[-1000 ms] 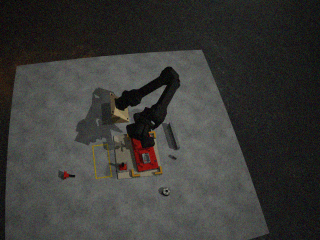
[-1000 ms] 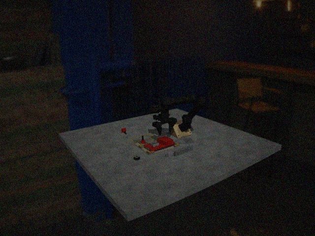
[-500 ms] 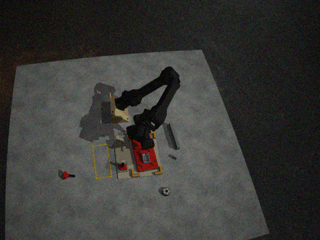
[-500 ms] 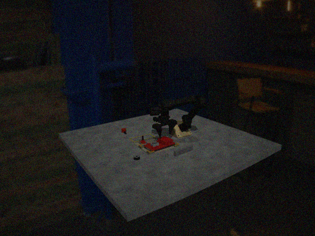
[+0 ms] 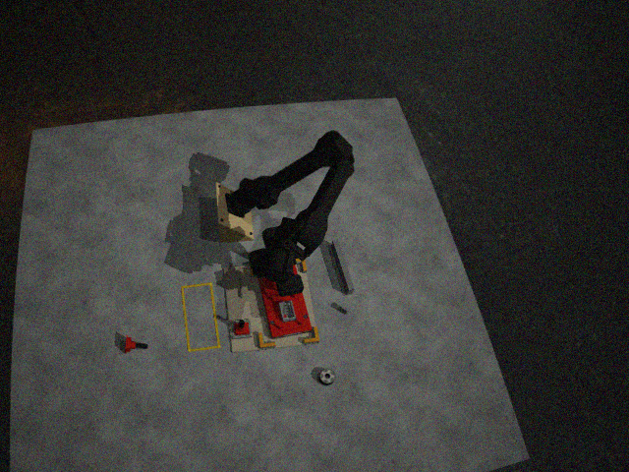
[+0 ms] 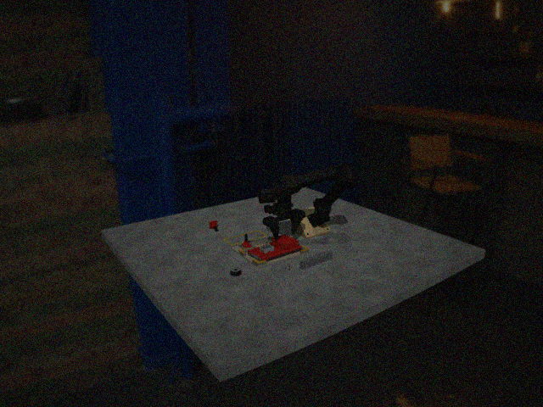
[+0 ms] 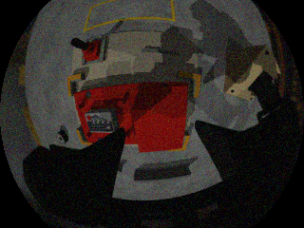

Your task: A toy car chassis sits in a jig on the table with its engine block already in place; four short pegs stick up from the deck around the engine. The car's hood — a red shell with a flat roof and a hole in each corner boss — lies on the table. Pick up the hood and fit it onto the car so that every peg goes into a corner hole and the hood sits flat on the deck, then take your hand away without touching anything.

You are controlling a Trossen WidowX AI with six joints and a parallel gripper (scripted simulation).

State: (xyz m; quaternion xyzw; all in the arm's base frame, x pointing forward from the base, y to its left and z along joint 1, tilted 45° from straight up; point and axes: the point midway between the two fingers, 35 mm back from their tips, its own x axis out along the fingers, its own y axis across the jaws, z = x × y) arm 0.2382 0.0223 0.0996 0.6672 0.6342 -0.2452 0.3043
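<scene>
Right now the red hood is 2 cm below my gripper tip. From my gripper tip the other things lie so: grey engine block 9 cm ahead, 4 cm below, 1 cm to the left; cream jig plate 6 cm ahead, 5 cm below, 2 cm to the right; grey bar 18 cm to the left, 4 cm below, 2 cm behind.
</scene>
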